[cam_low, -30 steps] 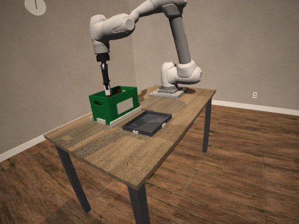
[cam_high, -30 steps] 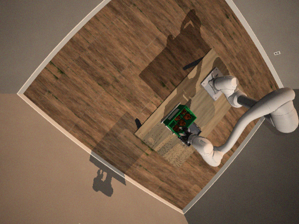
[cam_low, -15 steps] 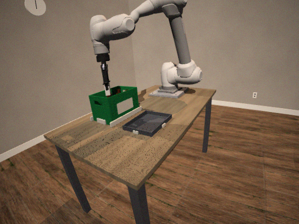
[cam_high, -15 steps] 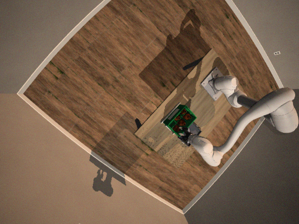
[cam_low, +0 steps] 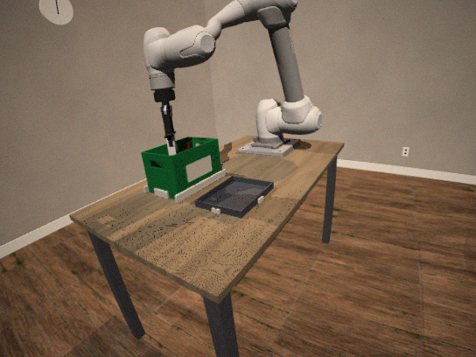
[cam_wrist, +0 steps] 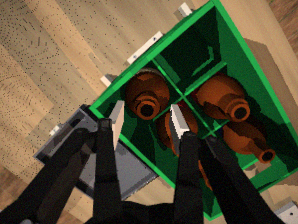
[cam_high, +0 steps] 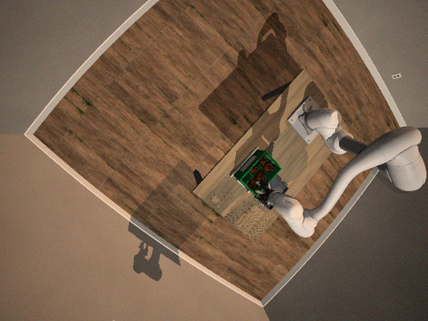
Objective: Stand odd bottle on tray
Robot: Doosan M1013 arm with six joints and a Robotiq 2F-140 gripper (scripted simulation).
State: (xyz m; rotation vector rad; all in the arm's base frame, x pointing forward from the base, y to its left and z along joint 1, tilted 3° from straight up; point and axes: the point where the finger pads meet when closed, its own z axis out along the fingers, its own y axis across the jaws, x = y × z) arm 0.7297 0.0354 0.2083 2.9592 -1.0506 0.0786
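My gripper is now 12 cm above the green crate, 8 cm past it and 5 cm to the left of it. From my hand the other things lie so: dark grey tray: 22 cm to the left, 19 cm below, 9 cm behind.
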